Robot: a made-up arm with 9 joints.
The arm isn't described. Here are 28 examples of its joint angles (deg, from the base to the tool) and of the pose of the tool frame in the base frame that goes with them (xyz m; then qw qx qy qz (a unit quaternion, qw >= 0)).
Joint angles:
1: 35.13 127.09 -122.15 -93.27 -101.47 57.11 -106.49 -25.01 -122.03
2: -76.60 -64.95 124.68 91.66 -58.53 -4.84 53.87 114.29 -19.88
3: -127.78 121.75 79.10 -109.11 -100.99 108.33 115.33 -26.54 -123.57
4: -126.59 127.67 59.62 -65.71 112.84 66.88 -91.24 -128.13 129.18
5: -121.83 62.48 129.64 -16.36 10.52 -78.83 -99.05 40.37 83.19
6: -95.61 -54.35 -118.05 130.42 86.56 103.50 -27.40 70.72 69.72
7: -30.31 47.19 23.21 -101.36 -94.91 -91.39 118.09 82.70 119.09
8: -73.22 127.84 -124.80 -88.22 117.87 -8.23 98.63 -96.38 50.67
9: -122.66 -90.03 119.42 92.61 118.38 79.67 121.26 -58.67 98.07
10: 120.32 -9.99 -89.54 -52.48 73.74 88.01 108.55 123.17 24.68
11: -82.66 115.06 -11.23 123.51 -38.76 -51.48 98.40 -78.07 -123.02
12: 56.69 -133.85 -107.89 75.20 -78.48 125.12 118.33 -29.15 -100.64
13: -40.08 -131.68 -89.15 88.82 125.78 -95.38 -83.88 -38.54 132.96
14: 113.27 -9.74 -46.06 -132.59 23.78 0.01 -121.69 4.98 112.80
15: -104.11 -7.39 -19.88 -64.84 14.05 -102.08 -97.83 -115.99 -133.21
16: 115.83 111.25 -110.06 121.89 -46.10 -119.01 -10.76 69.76 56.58
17: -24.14 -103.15 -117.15 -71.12 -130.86 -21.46 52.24 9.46 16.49
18: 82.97 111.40 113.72 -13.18 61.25 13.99 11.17 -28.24 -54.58
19: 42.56 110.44 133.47 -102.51 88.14 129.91 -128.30 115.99 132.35
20: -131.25 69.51 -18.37 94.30 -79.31 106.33 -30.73 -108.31 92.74
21: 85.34 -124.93 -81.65 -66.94 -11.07 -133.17 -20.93 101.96 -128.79
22: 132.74 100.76 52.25 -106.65 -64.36 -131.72 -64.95 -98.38 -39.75
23: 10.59 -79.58 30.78 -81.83 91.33 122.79 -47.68 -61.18 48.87
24: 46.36 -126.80 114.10 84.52 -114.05 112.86 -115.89 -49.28 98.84
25: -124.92 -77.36 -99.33 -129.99 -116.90 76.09 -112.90 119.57 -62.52
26: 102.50 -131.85 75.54 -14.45 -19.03 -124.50 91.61 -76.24 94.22
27: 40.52 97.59 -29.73 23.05 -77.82 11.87 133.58 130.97 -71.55
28: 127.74 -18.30 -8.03 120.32 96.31 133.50 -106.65 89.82 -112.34
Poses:
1: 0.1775 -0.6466 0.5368 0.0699 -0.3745 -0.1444 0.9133
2: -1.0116 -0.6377 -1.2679 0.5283 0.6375 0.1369 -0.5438
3: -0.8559 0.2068 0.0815 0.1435 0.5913 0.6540 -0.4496
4: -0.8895 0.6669 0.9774 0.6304 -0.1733 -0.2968 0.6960
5: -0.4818 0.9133 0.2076 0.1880 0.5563 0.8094 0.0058
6: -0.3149 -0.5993 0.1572 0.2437 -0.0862 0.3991 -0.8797
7: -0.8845 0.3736 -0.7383 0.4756 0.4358 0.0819 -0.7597
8: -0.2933 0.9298 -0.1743 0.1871 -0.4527 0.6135 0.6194
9: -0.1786 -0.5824 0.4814 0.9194 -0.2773 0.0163 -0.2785
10: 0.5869 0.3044 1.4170 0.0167 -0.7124 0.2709 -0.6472
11: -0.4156 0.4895 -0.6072 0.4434 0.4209 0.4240 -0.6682
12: 0.4716 -0.3915 -0.3157 0.2682 0.9309 -0.2099 0.1324
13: -0.1340 -0.0446 0.5232 0.6787 -0.4120 0.1518 0.5888
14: -0.1850 0.6106 0.5972 0.6710 0.0081 -0.5784 0.4638
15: -0.5192 -0.3536 0.0453 0.5081 -0.5995 -0.1677 0.5953
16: 0.0805 -0.1671 0.2146 0.2525 -0.4686 -0.8419 -0.0881
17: 0.8785 -0.5114 -0.2041 0.0881 0.5655 -0.3075 0.7602
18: -0.4649 -0.1258 -0.0156 0.1361 0.0933 -0.1453 -0.9755
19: -0.7346 -0.1617 -0.6453 0.1822 -0.3789 -0.1167 0.8998
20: 0.1068 -0.1634 -0.1810 0.4857 0.4004 0.3843 0.6754
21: 0.4689 0.8416 -0.2344 0.7625 -0.0660 0.4304 0.4786
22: -0.7452 0.0655 0.1668 0.6716 -0.5640 -0.4149 -0.2422
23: -0.9953 0.3112 -0.7242 0.1243 -0.8764 0.2786 0.3727
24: -0.9020 0.5211 -0.1981 0.0531 -0.4913 -0.8143 0.3046
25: 0.7169 0.0804 1.6428 0.0195 -0.5436 -0.2471 -0.8019
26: -1.2052 -0.0622 0.1742 0.1941 0.1381 0.8324 -0.5003
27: 0.4528 0.4134 1.7936 0.2937 -0.6046 -0.1230 -0.7301
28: 0.2401 0.5752 1.2102 0.4991 -0.6451 -0.2124 -0.5381
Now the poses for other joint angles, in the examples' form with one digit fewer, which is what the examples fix.
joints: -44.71 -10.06 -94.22 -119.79 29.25 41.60 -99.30 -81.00 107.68
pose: -0.222 -0.569 -0.155 0.053 0.279 0.540 -0.792
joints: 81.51 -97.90 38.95 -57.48 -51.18 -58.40 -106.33 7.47 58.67
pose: -0.799 0.537 -0.223 0.520 0.355 0.214 0.747
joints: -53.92 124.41 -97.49 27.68 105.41 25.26 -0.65 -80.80 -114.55
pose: 0.265 0.462 0.467 0.279 -0.823 -0.134 -0.476
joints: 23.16 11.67 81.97 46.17 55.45 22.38 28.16 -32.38 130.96
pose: -0.794 0.575 0.837 0.128 -0.208 0.282 0.928
